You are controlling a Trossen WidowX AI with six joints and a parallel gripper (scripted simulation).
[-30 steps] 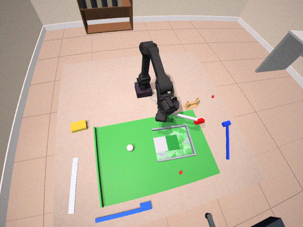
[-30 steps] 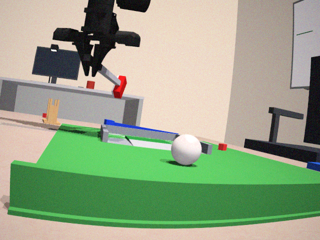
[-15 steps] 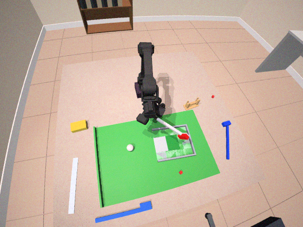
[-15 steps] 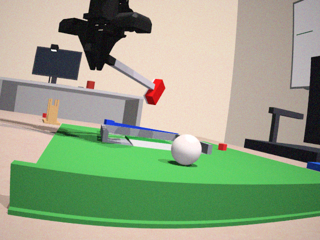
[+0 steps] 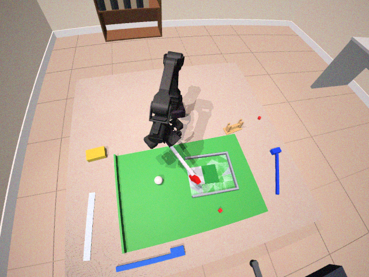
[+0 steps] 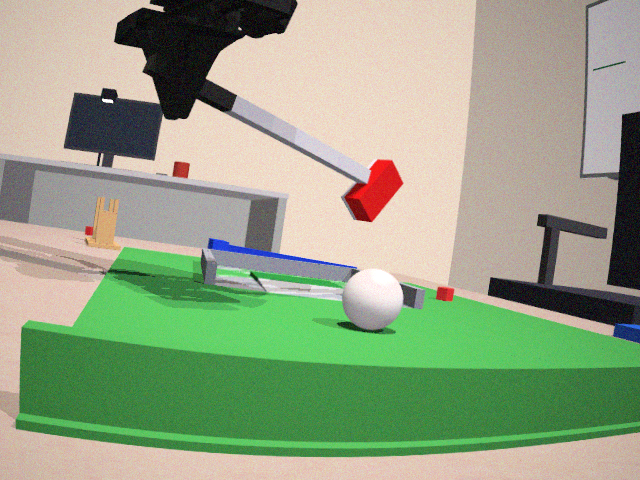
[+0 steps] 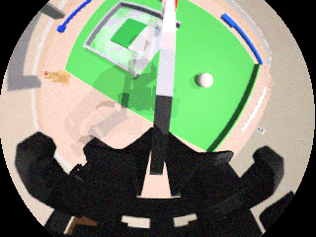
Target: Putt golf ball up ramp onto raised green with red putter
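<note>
The red putter is 9 cm ahead of my gripper tip, 7 cm to the left of it and 1 cm above it. Also, from my gripper tip: green mat 18 cm ahead, 11 cm to the left, 13 cm below; yellow block 39 cm to the right, 12 cm below; white golf ball 16 cm ahead, 4 cm to the right, 11 cm below.
</note>
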